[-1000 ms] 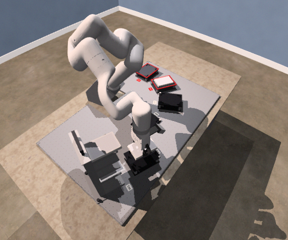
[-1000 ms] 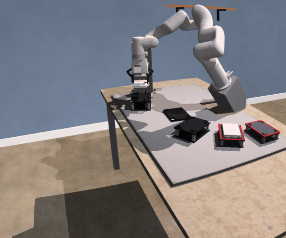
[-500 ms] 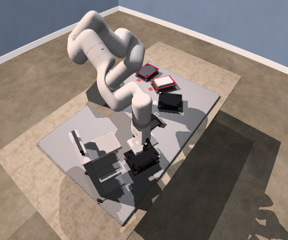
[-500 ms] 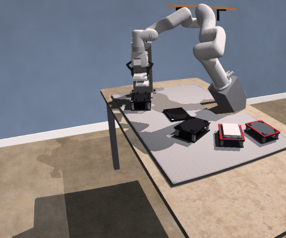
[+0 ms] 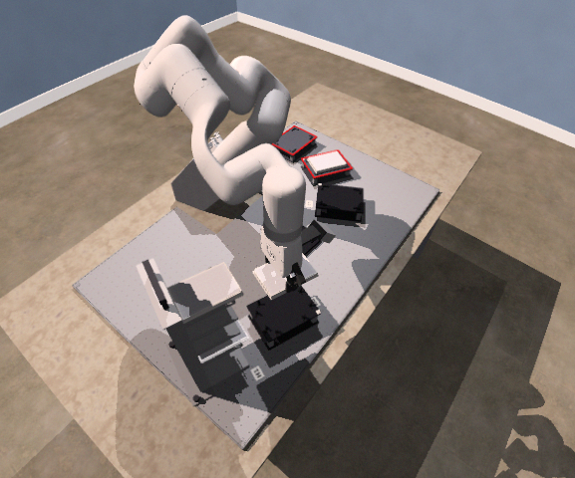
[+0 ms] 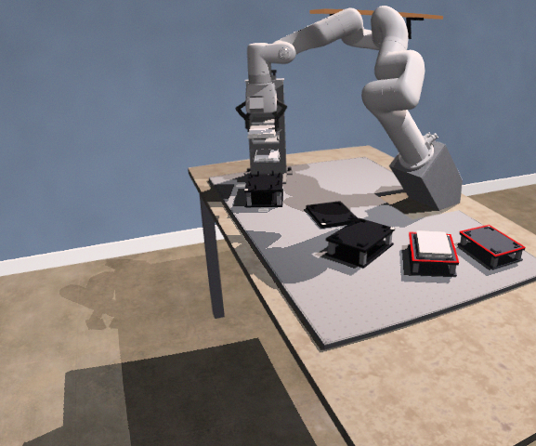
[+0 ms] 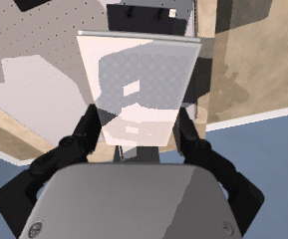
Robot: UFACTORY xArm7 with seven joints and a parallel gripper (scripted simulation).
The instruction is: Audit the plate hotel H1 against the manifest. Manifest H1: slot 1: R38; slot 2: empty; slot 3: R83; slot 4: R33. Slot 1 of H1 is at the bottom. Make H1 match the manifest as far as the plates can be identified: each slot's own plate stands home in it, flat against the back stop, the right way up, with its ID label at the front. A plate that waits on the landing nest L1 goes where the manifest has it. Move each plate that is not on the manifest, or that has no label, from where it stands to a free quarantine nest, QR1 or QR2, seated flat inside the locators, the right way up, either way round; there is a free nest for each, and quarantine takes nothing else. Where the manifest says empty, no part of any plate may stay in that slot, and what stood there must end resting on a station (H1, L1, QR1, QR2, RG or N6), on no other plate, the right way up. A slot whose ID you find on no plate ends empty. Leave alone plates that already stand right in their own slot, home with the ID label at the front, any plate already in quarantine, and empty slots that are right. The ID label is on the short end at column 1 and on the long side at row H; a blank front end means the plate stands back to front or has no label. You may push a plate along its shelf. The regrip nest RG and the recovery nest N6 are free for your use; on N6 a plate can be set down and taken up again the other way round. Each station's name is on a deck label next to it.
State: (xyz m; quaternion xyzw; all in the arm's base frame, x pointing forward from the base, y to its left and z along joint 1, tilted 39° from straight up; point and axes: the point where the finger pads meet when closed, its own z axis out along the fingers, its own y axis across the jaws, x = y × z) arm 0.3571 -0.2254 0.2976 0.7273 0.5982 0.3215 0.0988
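The RG deck label is 1 cm ahead of my hand, 12 cm to the left of it and 25 cm below it. Round my hand: plate hotel H1: 2 cm behind, 26 cm to the right, 6 cm below; pale plate: 2 cm behind, 18 cm to the right, 15 cm below; H1 deck label: 9 cm ahead, 14 cm to the right, 25 cm below.
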